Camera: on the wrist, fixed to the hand. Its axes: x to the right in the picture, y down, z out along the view.
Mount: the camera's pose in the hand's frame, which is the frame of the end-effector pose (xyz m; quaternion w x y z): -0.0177 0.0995 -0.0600 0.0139 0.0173 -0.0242 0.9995
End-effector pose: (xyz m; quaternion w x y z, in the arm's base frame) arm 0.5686 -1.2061 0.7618 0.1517 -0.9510 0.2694 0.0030
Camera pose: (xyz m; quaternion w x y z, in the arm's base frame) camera 0.4978 -1.2949 0.7920 0.0221 0.2587 0.9506 0.1700
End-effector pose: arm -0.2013 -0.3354 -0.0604 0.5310 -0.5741 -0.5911 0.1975
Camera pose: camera -0.1073 -0.3476 -0.1299 0.1944 0.5848 -0.5562 -0.5576
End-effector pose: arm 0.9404 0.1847 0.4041 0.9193 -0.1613 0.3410 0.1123
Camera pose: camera 0.8603 0.2524 0.3510 0.0884 -0.3572 -0.1456 -0.9184
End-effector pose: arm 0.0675 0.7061 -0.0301 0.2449 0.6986 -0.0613 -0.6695
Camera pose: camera 0.1478 0.6422 0.0272 0.6590 -0.0635 -0.7166 0.2196
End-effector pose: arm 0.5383 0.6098 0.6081 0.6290 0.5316 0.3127 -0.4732
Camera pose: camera 0.6309 0.6710 0.6467 0.4801 0.3194 -0.5504 0.6038
